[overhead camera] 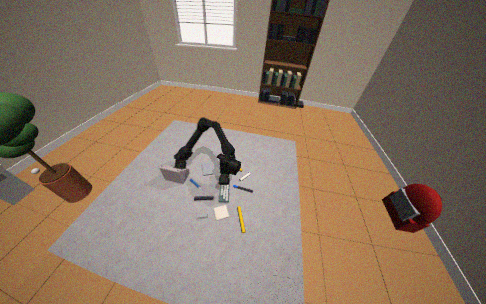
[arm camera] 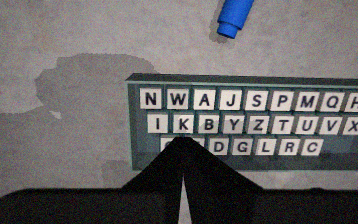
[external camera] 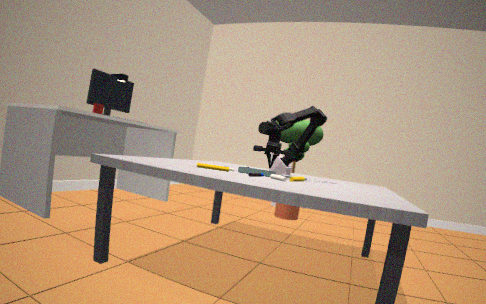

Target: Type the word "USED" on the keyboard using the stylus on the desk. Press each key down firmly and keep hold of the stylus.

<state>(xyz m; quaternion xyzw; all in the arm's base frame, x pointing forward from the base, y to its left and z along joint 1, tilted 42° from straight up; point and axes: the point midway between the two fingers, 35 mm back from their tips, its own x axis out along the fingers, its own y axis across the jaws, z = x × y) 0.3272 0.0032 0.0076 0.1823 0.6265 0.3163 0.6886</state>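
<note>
Right now the blue stylus is 180 mm behind my gripper tip, 70 mm to the right of it and 30 mm below it. Round my gripper tip: dark pen: 110 mm ahead, 20 mm to the right, 30 mm below; then white stick: 130 mm ahead, 80 mm to the left, 30 mm below; then black bar: 100 mm behind, 150 mm to the right, 30 mm below.
</note>
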